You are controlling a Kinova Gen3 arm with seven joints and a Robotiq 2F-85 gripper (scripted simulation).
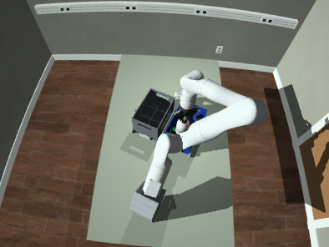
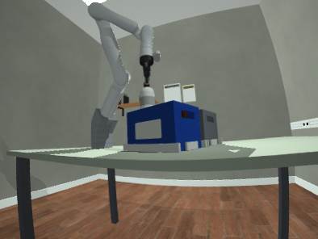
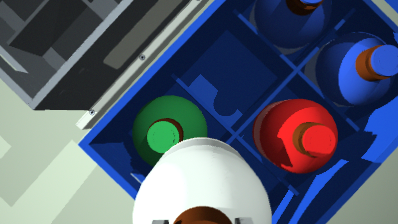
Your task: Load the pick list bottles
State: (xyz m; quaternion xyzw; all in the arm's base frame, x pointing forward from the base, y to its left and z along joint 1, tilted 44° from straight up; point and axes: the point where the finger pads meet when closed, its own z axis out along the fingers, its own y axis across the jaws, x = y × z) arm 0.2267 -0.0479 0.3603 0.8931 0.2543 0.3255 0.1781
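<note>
My gripper is now 70 mm above the white bottle. The rest, counted from my hand: green-capped bottle: 20 mm ahead, 40 mm to the left, 250 mm below; red-capped bottle: 70 mm ahead, 70 mm to the right, 250 mm below; blue crate: 80 mm ahead, 30 mm to the right, 250 mm below.
</note>
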